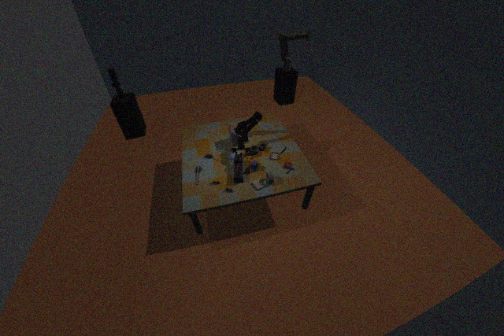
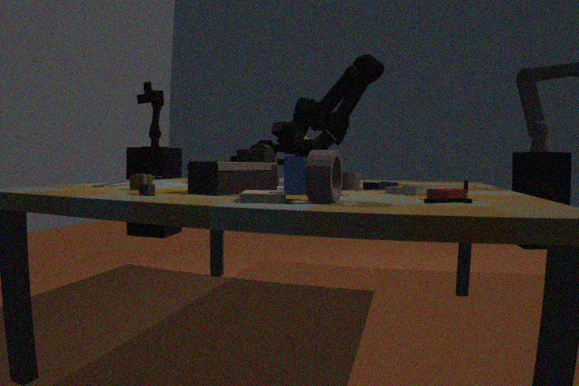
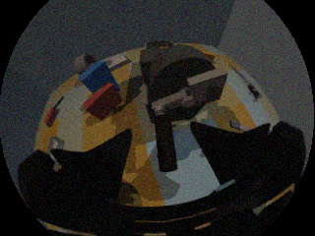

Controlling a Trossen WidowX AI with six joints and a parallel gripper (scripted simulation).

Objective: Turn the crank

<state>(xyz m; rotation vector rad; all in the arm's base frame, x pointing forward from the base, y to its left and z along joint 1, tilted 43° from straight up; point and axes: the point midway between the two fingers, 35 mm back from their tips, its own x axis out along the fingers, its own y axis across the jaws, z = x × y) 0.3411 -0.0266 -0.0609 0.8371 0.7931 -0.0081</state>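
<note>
My gripper tip is now 20 mm past the dark crank handle and 20 mm below it. Round my gripper tip: blue block: 160 mm ahead, 90 mm to the left, 10 mm below; then red pointer: 140 mm ahead, 80 mm to the right, 30 mm above; then yellow block: 200 mm ahead, 320 mm to the right, 30 mm below.
</note>
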